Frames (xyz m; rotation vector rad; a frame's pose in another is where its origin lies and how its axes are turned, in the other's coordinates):
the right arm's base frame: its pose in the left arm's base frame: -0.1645 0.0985 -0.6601 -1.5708 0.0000 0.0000
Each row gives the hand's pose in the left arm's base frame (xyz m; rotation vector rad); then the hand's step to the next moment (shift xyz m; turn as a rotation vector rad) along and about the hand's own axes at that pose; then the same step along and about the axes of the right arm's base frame.
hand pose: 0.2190 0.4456 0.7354 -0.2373 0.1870 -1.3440
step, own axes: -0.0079 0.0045 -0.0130 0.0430 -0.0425 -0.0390
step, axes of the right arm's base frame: -0.0010 0.0138 0.0078 -0.0411 0.0256 -0.0532
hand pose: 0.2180 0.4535 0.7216 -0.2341 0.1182 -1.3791
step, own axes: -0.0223 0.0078 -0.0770 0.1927 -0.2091 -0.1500
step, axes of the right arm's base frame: -0.0137 0.0778 0.0159 -0.1966 0.0865 -0.2392
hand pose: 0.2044 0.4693 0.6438 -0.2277 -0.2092 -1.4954
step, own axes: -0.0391 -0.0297 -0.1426 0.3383 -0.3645 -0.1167
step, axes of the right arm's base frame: -0.0326 0.1472 -0.0039 -0.3421 0.0110 -0.3792
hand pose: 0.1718 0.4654 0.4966 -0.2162 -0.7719 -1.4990
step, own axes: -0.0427 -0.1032 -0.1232 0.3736 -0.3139 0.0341
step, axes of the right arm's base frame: -0.0524 0.1505 -0.0474 -0.3473 -0.1388 -0.3153
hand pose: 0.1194 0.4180 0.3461 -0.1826 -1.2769 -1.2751
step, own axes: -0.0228 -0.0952 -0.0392 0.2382 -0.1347 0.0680
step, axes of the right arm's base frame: -0.0448 0.0813 -0.0500 -0.1986 -0.1395 -0.1436
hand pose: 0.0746 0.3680 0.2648 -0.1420 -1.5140 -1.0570
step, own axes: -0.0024 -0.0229 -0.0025 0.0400 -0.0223 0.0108
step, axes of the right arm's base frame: -0.0119 0.0143 -0.0137 -0.0327 -0.0235 -0.0244
